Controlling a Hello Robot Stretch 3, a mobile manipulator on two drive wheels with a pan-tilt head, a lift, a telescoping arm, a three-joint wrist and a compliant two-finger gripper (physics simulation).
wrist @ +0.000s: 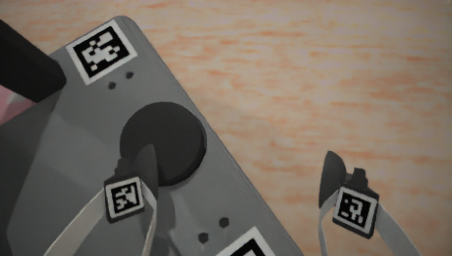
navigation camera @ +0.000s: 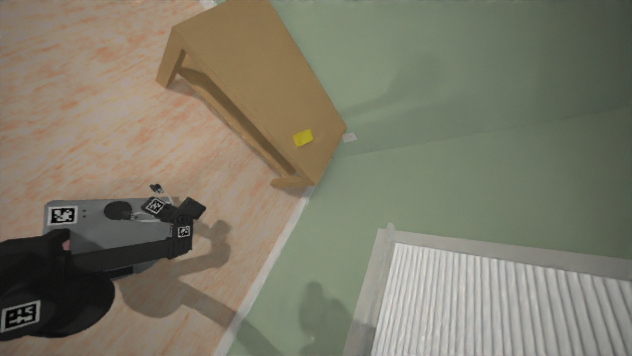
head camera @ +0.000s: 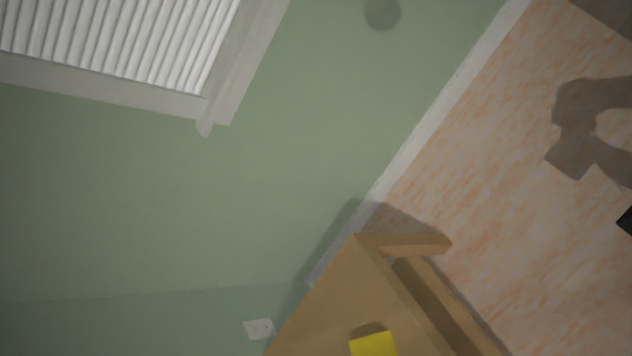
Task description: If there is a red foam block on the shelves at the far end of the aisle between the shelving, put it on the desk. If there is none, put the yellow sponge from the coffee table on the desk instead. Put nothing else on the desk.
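Places are measured from the robot's base along level axes (x ahead, y left, z up), in centimetres.
Pixels of known places: gripper, fingertip midpoint: (wrist: pixel 237 166) (navigation camera: pixel 138 199); robot's base at its link origin: (wrist: pixel 194 170) (navigation camera: pixel 118 209).
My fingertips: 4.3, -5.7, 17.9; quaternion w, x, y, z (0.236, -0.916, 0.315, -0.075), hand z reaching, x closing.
Observation:
For each thing: its top centre in the pictures, then the offset to it from my fingertips, as dx, dy, dz. Level surfaces: height alone.
- yellow sponge at its top centre: (head camera: pixel 365 350) (navigation camera: pixel 306 136) +30.9, -64.3, +31.6
- wooden coffee table at its surface level: dz +27.1
- white outlet at its top centre: (head camera: pixel 246 330) (navigation camera: pixel 355 136) +42.6, -119.6, +27.8
The yellow sponge (head camera: pixel 373 344) (navigation camera: pixel 303 137) lies on the wooden coffee table (head camera: pixel 330 300) (navigation camera: pixel 250 65), near its end by the wall corner. The sponge is cut off by the lower edge of the head view. My gripper (navigation camera: pixel 144 202) (wrist: pixel 237 166) is open, its fingers wide apart with nothing between them. It hangs over the edge of my own base, one finger above the round black disc and the other above the floor. It is apart from the table and the sponge. No red foam block, shelves or desk show in these views.
My grey base (navigation camera: pixel 100 231) (wrist: pixel 75 125) and black arm (navigation camera: pixel 115 254) stand on the floor, apart from the table. A green wall (head camera: pixel 150 200) (navigation camera: pixel 450 190) runs behind the table, with a white outlet (head camera: pixel 259 328) (navigation camera: pixel 350 137) and a window with white blinds (head camera: pixel 115 40) (navigation camera: pixel 480 305).

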